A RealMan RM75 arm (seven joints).
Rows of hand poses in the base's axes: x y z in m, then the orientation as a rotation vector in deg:
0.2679 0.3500 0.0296 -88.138 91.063 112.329
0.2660 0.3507 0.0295 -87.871 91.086 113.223
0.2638 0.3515 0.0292 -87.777 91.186 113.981
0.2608 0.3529 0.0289 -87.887 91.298 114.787
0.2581 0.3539 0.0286 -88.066 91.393 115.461
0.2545 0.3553 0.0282 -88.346 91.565 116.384
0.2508 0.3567 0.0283 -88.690 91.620 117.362
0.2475 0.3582 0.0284 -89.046 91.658 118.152
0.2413 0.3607 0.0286 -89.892 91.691 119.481
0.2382 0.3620 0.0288 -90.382 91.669 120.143
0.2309 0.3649 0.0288 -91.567 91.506 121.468
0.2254 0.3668 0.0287 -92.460 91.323 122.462
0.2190 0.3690 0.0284 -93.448 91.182 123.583
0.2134 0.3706 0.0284 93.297 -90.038 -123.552
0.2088 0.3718 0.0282 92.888 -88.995 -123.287
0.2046 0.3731 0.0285 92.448 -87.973 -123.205
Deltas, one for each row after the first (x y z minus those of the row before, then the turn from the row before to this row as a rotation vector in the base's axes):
-0.0019 0.0007 -0.0001 0.100 0.667 0.243
-0.0022 0.0008 -0.0003 -0.016 0.568 0.298
-0.0030 0.0014 -0.0003 -0.088 0.566 0.461
-0.0027 0.0010 -0.0003 -0.103 0.457 0.445
-0.0036 0.0014 -0.0004 -0.184 0.631 0.634
-0.0037 0.0014 0.0001 -0.122 0.620 0.704
-0.0033 0.0015 0.0001 -0.120 0.484 0.622
-0.0062 0.0025 0.0002 -0.256 0.759 1.213
-0.0031 0.0013 0.0002 -0.123 0.355 0.650
-0.0073 0.0029 0.0000 -0.228 0.642 1.436
-0.0055 0.0019 -0.0001 -0.137 0.467 1.077
-0.0064 0.0022 -0.0003 -0.203 0.551 1.201
-0.0056 0.0016 0.0000 -0.092 0.626 1.106
-0.0046 0.0012 -0.0002 -0.101 0.558 0.849
-0.0042 0.0013 0.0003 0.016 0.572 0.747

